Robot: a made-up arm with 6 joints.
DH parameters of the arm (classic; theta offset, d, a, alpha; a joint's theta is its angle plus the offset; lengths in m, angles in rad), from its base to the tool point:
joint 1: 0 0.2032 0 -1.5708
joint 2: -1.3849 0 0.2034 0
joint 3: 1.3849 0 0.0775 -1.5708
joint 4: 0 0.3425 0 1.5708
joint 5: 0 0 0.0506 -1.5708
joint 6: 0 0.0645 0 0
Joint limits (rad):
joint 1: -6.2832..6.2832
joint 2: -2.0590..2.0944
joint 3: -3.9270..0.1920
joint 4: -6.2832..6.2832
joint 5: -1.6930..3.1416
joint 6: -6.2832..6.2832
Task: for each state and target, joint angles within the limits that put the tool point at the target. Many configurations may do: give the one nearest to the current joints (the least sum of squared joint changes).
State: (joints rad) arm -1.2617 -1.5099 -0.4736 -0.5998 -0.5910 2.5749
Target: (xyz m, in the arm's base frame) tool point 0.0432 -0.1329 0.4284
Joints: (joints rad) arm -1.5326 -1.6095 -0.0969 -0.4943 -0.7030 2.5749
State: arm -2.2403 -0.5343 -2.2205 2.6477 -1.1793 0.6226
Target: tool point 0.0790 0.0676 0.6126
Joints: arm -2.5888 -1.1157 -1.7730 2.8955 -1.5431 0.6226
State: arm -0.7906 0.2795 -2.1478 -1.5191 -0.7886 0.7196
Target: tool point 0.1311 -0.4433 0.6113
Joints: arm -1.3953 0.5018 -2.4985 -1.2964 -0.0491 0.7196
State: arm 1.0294 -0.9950 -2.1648 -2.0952 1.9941 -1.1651
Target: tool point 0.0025 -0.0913 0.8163
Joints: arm 1.1231 -0.4877 -2.4344 -2.2529 1.3815 -1.1651
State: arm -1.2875 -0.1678 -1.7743 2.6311 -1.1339 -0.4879
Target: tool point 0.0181 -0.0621 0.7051
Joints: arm -1.0344 -0.5285 -2.2216 2.9425 -0.9750 -0.4879
